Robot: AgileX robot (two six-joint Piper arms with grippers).
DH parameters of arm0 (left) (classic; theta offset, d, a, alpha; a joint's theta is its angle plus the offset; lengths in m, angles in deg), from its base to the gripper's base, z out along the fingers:
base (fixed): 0 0 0 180
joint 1: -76.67 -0.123 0 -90
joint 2: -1.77 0 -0.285 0
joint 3: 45.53 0 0.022 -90
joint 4: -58.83 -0.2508 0 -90
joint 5: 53.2 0 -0.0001 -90
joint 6: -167.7 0.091 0 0
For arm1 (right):
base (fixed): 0 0 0 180
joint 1: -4.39 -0.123 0 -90
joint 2: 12.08 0 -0.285 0
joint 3: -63.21 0 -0.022 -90
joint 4: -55.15 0.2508 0 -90
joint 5: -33.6 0 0.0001 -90
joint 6: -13.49 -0.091 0 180
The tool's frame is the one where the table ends.
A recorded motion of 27 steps. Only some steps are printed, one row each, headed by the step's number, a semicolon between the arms.
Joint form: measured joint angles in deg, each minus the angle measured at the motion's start. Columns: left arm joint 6, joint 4, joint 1, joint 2, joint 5, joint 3; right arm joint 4, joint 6, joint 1, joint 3, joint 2, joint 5.
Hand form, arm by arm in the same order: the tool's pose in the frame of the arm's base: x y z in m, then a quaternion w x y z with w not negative. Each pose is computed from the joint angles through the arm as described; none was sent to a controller.
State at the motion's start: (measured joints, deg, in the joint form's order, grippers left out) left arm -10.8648 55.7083 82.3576 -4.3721 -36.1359 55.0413; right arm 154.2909 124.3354 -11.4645 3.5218 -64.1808 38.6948
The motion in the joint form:
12: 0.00 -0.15 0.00 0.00 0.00 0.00; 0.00 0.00 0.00 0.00 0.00 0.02
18: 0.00 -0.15 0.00 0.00 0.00 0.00; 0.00 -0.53 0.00 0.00 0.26 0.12
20: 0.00 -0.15 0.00 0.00 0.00 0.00; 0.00 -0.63 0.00 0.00 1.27 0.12
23: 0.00 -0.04 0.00 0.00 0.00 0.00; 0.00 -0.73 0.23 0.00 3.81 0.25
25: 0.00 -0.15 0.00 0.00 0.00 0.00; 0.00 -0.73 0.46 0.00 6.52 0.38
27: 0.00 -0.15 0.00 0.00 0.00 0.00; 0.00 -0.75 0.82 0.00 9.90 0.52
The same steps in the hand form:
12: 0.0536 -0.0038 0.1748 0.62520 0.06451 0.77780 0.00040; 0.1427 0.0489 0.2428 0.56434 -0.22007 0.79363 0.05695
18: 0.0536 -0.0038 0.1748 0.62520 0.06451 0.77780 0.00040; 0.1421 0.0489 0.2435 0.56600 -0.21662 0.79315 0.06029
20: 0.0536 -0.0038 0.1748 0.62520 0.06451 0.77780 0.00040; 0.1400 0.0484 0.2461 0.57317 -0.21507 0.78836 0.06086
23: 0.0536 -0.0039 0.1748 0.62518 0.06397 0.77785 -0.00039; 0.1348 0.0465 0.2526 0.59129 -0.21122 0.77589 0.06127
25: 0.0536 -0.0038 0.1748 0.62520 0.06451 0.77780 0.00040; 0.1288 0.0445 0.2592 0.61033 -0.20788 0.76194 0.06106
27: 0.0536 -0.0038 0.1748 0.62520 0.06451 0.77780 0.00040; 0.1211 0.0417 0.2670 0.63362 -0.20299 0.74411 0.06014

